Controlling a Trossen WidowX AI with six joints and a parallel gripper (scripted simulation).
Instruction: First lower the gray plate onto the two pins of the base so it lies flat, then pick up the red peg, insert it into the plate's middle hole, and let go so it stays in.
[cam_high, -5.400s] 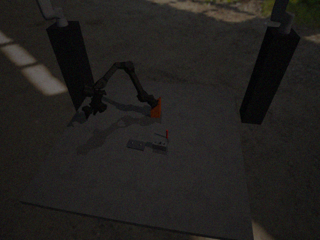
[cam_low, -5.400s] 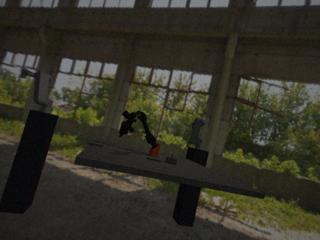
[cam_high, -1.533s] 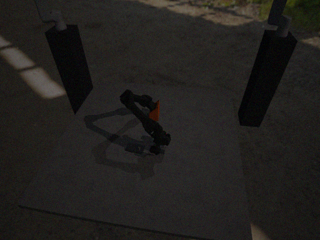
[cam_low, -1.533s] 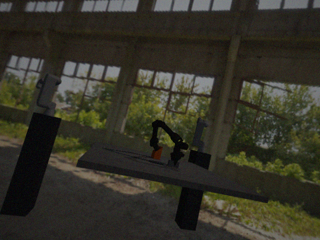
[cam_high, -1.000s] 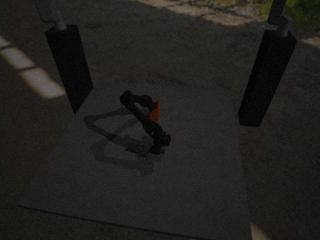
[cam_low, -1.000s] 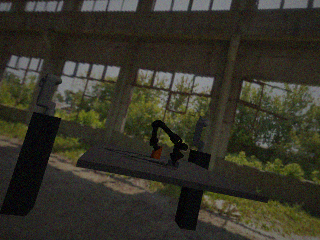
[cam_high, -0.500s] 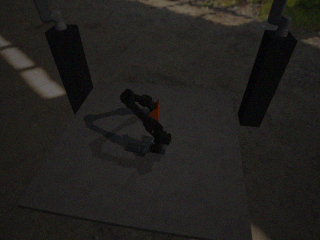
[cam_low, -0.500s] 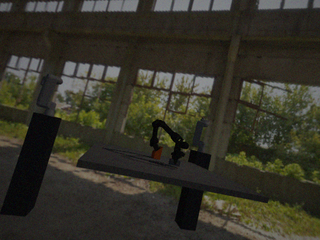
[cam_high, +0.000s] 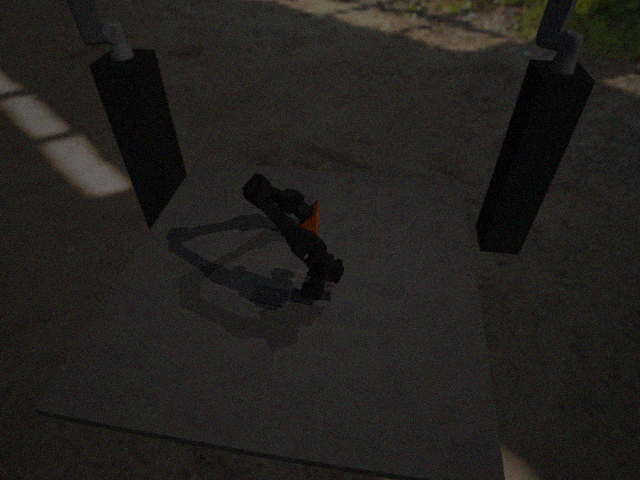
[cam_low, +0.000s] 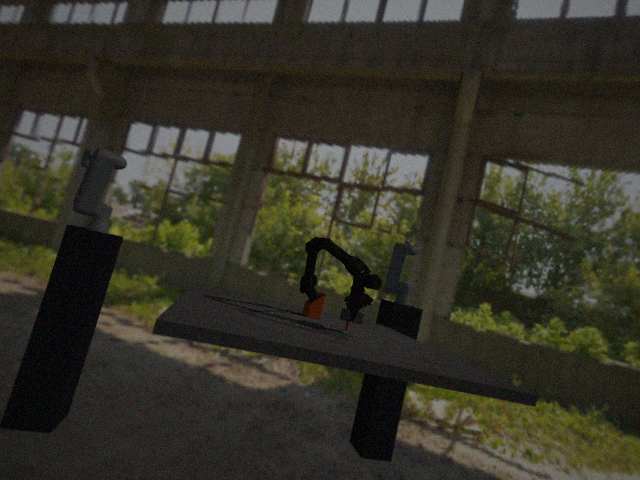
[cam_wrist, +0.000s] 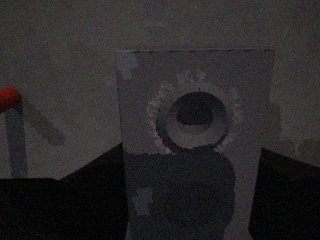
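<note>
My gripper tip is 10 mm past the base, 170 mm to the left of it and 60 mm above it. Also, from my gripper tip: gray plate (30 mm above); red peg (110 mm behind, 30 mm to the left, 20 mm below).
</note>
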